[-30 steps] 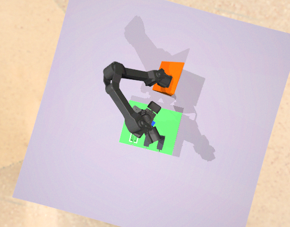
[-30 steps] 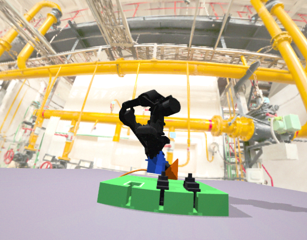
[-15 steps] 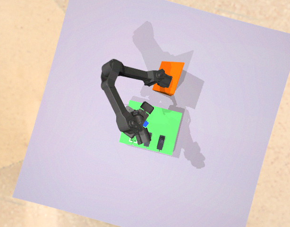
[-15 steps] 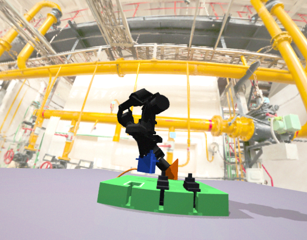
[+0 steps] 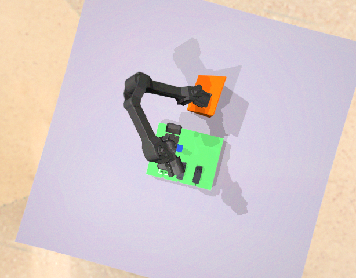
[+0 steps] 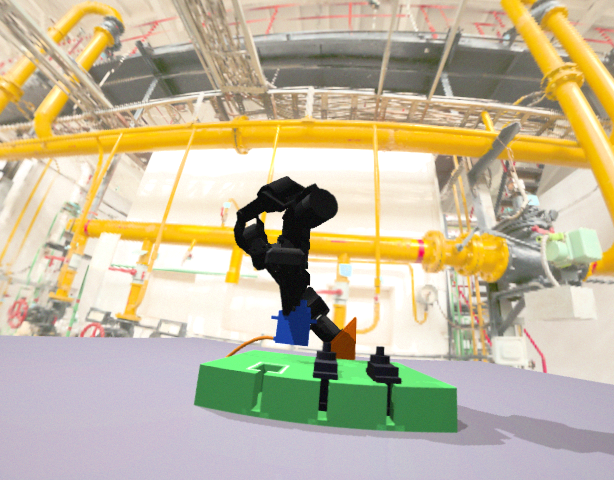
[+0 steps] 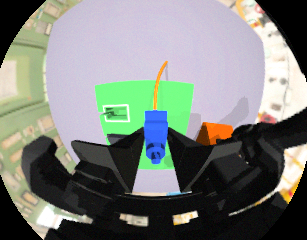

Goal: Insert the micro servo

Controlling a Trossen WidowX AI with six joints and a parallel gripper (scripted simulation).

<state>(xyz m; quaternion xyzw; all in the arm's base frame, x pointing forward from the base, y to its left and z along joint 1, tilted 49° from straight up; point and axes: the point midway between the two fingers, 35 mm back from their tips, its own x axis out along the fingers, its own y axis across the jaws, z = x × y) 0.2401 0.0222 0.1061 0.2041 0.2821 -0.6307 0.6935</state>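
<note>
Right now the green deck is 2 cm behind my gripper tip, 7 cm to the left of it and 10 cm below it.
</note>
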